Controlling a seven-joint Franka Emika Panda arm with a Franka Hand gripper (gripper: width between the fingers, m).
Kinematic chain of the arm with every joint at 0, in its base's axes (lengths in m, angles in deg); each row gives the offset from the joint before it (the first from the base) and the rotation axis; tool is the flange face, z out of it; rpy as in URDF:
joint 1: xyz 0 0 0.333 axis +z
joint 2: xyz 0 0 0 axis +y
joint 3: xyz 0 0 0.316 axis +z
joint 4: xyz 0.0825 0 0 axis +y
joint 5: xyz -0.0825 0 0.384 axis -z
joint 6: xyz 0 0 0 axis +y
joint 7: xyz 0.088 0 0 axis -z
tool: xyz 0 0 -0.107 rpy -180 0 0
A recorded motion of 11 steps. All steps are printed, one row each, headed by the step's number.
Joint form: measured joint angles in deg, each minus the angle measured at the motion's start. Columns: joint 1, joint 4, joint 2, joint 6, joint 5, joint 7, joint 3.
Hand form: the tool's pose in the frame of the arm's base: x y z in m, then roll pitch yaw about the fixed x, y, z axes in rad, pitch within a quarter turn. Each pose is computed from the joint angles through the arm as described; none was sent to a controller.
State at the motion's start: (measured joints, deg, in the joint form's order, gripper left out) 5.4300 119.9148 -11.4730 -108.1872 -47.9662 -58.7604 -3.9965
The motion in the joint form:
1: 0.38 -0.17 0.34 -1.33 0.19 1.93 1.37
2: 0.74 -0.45 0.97 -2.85 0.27 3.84 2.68
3: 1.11 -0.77 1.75 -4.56 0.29 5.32 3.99
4: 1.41 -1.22 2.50 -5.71 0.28 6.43 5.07
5: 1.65 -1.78 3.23 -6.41 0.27 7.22 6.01
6: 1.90 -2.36 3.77 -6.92 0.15 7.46 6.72
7: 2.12 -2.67 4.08 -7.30 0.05 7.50 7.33
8: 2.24 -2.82 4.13 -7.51 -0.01 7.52 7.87
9: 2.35 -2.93 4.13 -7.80 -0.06 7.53 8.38
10: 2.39 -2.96 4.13 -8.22 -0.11 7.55 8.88
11: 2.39 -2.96 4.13 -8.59 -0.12 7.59 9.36
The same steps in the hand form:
1: 0.5037 0.0797 0.5316 -2.5578 -0.5739 0.5834
2: 0.5065 0.0931 0.5295 -2.5597 -0.5598 0.5714
3: 0.5098 0.1065 0.5267 -2.5650 -0.5512 0.5640
4: 0.5126 0.1181 0.5247 -2.5674 -0.5448 0.5612
5: 0.5149 0.1286 0.5234 -2.5682 -0.5401 0.5637
6: 0.5167 0.1374 0.5239 -2.5709 -0.5434 0.5718
7: 0.5170 0.1450 0.5241 -2.5737 -0.5466 0.5820
8: 0.5161 0.1510 0.5251 -2.5766 -0.5499 0.5918
9: 0.5152 0.1565 0.5263 -2.5806 -0.5540 0.6008
10: 0.5145 0.1610 0.5269 -2.5851 -0.5580 0.6069
11: 0.5138 0.1650 0.5273 -2.5894 -0.5607 0.6124

